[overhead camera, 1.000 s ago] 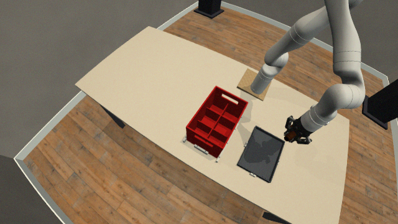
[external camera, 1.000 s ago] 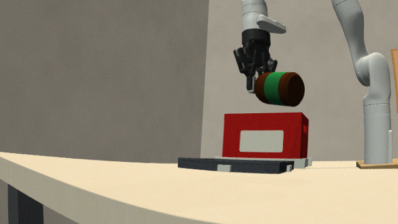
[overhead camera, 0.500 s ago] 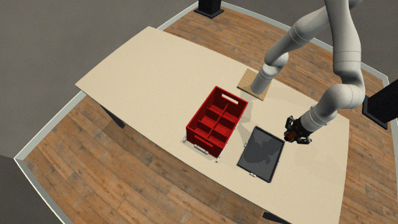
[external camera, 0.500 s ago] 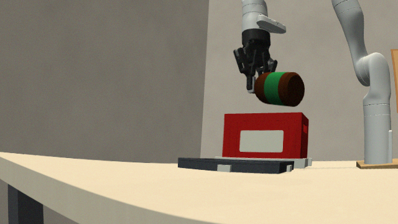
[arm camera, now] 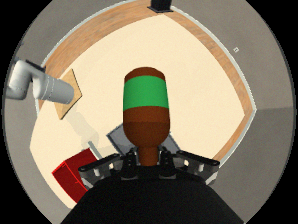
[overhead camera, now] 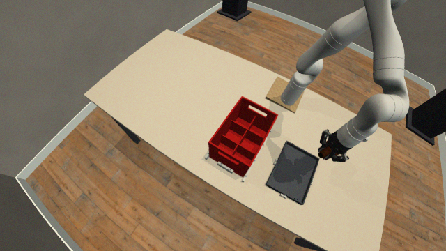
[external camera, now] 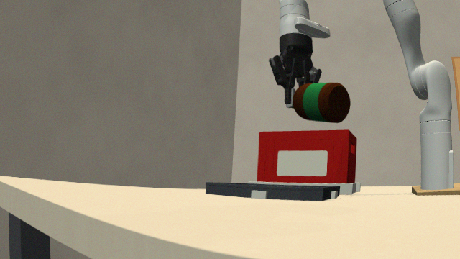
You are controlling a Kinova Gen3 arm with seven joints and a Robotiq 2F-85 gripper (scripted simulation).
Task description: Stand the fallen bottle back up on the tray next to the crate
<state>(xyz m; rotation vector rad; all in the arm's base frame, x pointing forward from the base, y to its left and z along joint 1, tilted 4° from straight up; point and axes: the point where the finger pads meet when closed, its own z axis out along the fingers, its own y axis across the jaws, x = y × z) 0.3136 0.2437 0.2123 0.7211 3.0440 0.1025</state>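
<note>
Right now my hand is 5 cm past the brown bottle, 2 cm to the right of it and 1 cm above it. Round my hand: dark grey tray (5 cm ahead, 3 cm to the right, 19 cm below); red crate (9 cm ahead, 32 cm to the right, 12 cm below).
</note>
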